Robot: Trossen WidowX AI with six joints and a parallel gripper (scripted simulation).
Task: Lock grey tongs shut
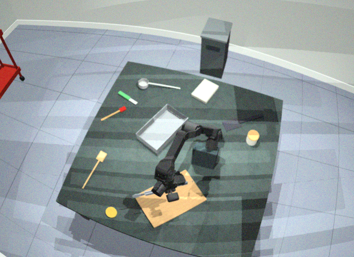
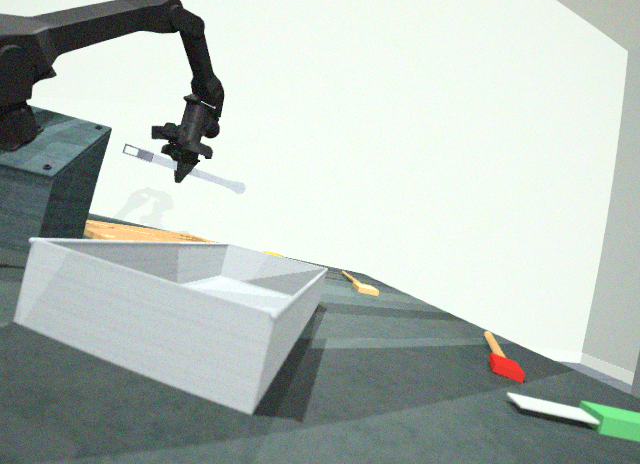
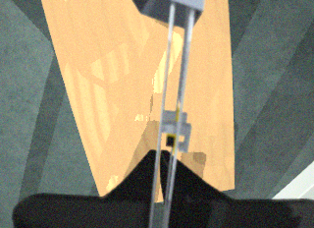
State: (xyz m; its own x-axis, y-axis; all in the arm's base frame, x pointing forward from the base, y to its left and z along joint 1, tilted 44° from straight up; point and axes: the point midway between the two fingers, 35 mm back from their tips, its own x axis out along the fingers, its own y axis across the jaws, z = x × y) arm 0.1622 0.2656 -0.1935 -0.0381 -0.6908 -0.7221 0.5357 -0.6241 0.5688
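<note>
Now: the yellow lock piece 3 cm behind my gripper tip, 2 cm to the right of it and 4 cm above it. Round my gripper tip: dark spatula 33 cm behind, 66 cm to the right, 15 cm below; then roasting tin 18 cm ahead, 45 cm to the right, 13 cm below; then wooden board 15 cm below.
</note>
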